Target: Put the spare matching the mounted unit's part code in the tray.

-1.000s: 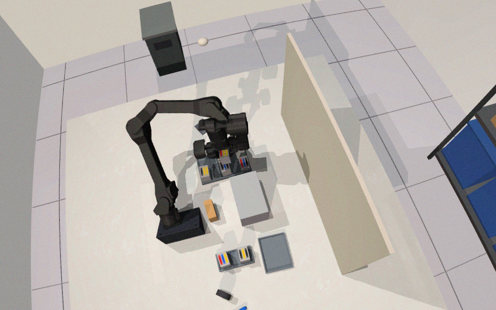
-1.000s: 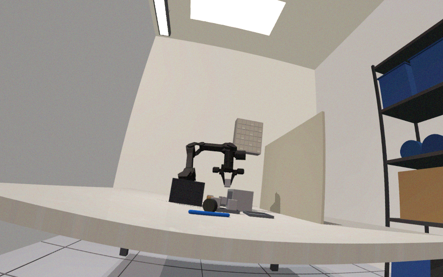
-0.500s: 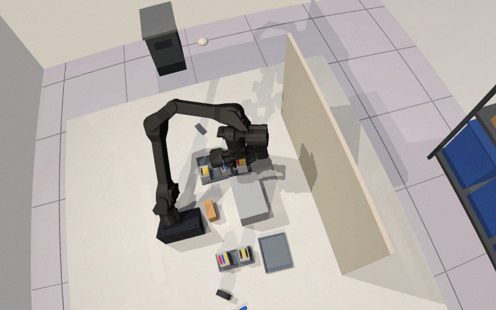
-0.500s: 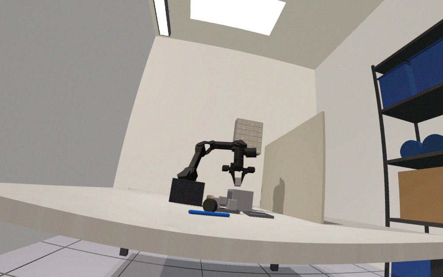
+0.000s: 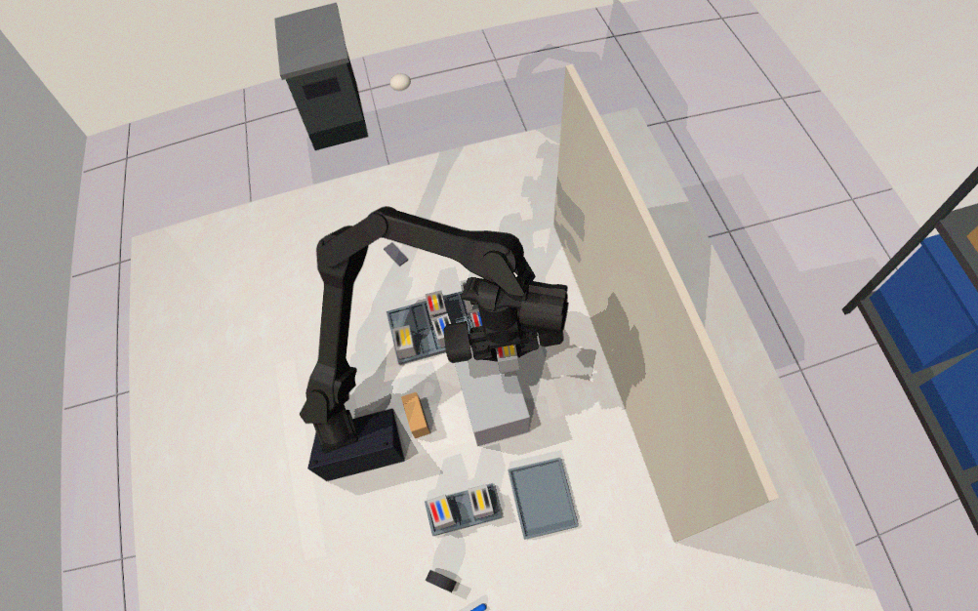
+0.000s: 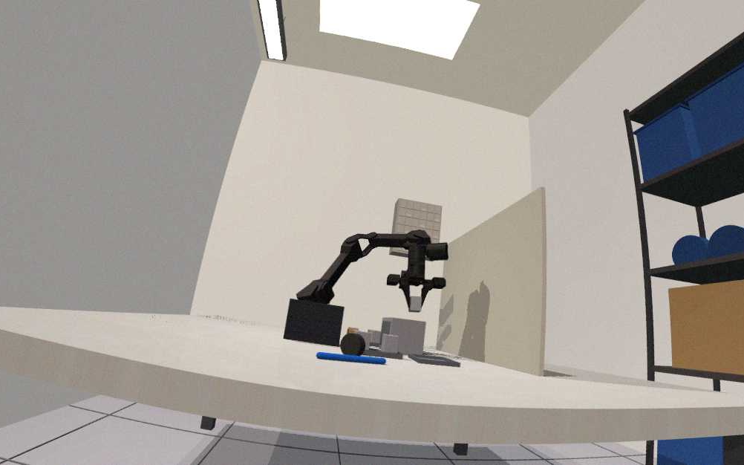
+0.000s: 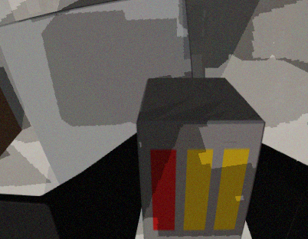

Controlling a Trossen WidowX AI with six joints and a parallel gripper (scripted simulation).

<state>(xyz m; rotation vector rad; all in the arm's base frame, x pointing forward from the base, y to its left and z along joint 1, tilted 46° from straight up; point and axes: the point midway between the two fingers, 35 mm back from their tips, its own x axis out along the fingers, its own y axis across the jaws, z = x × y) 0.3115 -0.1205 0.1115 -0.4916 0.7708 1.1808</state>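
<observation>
The grey tray lies 22 cm to the right of my gripper tip, 14 cm below it and 4 cm behind it. Round my gripper tip: grey spare block (2 cm above); then brown block (19 cm behind, 12 cm below, 1 cm to the left); then grey mounted unit (9 cm below, 4 cm behind, 1 cm to the right).
</observation>
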